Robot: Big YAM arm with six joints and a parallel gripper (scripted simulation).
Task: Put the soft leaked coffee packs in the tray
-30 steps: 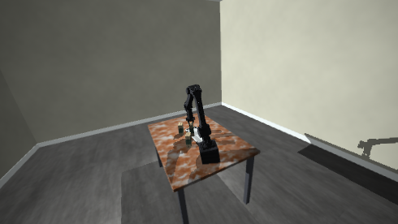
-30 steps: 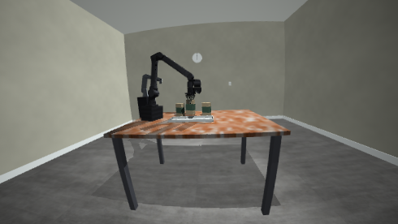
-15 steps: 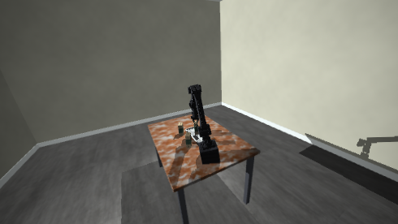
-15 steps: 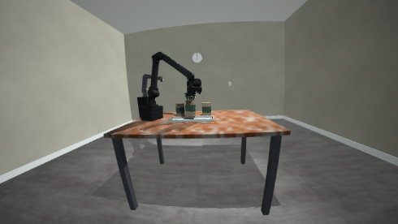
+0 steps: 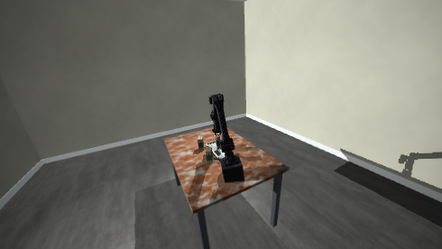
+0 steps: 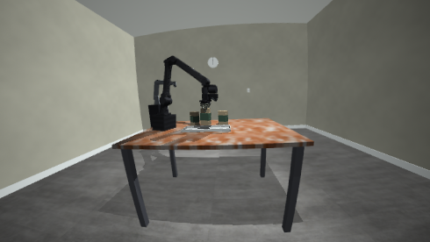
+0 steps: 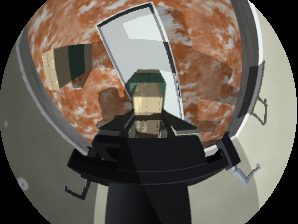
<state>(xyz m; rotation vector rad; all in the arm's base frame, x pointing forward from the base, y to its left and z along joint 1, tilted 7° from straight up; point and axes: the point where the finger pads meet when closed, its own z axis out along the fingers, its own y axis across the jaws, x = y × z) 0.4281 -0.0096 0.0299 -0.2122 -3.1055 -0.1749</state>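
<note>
My gripper is now 15 cm above the white tray and 1 cm to the left of it.
</note>
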